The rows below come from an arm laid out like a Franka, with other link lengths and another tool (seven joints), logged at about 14 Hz.
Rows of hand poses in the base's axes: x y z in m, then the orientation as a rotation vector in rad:
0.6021, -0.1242, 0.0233, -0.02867, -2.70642, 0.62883
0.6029, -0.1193, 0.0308, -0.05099, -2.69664, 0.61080
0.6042, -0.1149, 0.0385, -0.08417, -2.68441, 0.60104
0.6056, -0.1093, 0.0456, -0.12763, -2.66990, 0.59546
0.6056, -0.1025, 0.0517, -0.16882, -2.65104, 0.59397
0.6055, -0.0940, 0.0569, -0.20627, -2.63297, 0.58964
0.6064, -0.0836, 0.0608, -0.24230, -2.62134, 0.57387
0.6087, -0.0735, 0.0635, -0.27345, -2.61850, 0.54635
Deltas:
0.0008, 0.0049, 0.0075, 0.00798, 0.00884, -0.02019
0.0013, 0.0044, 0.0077, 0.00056, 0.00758, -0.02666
0.0014, 0.0056, 0.0071, -0.00406, 0.00673, -0.03342
0.0000, 0.0068, 0.0061, -0.00713, 0.01010, -0.03218
-0.0001, 0.0085, 0.0052, -0.00459, 0.00996, -0.03014
0.0009, 0.0104, 0.0039, 0.00417, 0.00504, -0.03002
0.0023, 0.0101, 0.0027, 0.01391, -0.00149, -0.02701

